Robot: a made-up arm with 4 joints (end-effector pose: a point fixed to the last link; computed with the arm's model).
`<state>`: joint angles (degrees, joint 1 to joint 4).
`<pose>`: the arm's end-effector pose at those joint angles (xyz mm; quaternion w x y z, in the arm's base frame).
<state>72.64 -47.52 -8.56 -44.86</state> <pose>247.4 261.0 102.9 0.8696 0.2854 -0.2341 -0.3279</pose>
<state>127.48 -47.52 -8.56 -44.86</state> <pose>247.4 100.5 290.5 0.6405 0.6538 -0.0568 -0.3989</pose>
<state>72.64 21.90 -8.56 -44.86</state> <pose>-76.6 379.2 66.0 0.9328 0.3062 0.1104 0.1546</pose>
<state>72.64 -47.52 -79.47 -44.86</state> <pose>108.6 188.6 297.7 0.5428 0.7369 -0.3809 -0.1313</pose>
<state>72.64 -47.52 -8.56 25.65</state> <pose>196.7 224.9 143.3 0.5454 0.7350 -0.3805 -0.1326</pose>
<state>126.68 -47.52 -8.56 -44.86</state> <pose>247.4 103.9 289.0 0.6450 0.6493 -0.0596 -0.3985</pose>
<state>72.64 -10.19 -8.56 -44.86</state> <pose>91.7 372.9 68.0 0.9464 0.3106 -0.0516 -0.0723</pose>
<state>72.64 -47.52 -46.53 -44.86</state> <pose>192.0 247.8 231.0 0.7295 0.5528 -0.3281 -0.2339</pose>
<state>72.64 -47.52 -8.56 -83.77</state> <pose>254.7 254.9 61.2 0.9150 -0.0205 -0.1116 -0.3872</pose>
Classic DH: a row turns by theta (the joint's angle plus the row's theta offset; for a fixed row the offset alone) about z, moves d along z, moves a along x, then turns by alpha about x. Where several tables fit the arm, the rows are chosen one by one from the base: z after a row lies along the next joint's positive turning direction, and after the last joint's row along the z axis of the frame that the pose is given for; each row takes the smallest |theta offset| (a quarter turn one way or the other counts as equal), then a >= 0, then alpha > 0; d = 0 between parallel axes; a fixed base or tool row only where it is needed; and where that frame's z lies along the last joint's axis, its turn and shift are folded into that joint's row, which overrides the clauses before.
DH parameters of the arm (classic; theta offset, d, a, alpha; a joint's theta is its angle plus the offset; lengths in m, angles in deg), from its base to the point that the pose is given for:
base (fixed): 90 0.042 0 90
joint 1: -90 -0.004 0.059 -90
joint 2: 0 0.086 0.092 -90
joint 3: 2.94 0 0.1562 180
joint 4: -87.06 0.043 -0.06 90
tool (fixed): 90 -0.023 0 0

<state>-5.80 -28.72 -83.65 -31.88</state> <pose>74.2 282.5 -99.6 0.8918 0.3783 -0.2174 0.1194</pose>
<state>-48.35 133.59 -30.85 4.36</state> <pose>-188.8 190.2 -85.2 0.3914 -0.0451 0.6854 -0.6124</pose>
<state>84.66 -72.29 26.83 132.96</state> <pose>164.9 68.8 49.5 0.0759 -0.8039 0.5795 -0.1099</pose>
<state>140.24 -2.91 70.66 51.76</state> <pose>47.9 160.8 212.5 0.4897 0.8715 -0.0046 -0.0250</pose>
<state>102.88 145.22 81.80 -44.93</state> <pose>-119.5 -3.6 -85.9 0.2924 -0.0618 -0.4004 0.8663</pose>
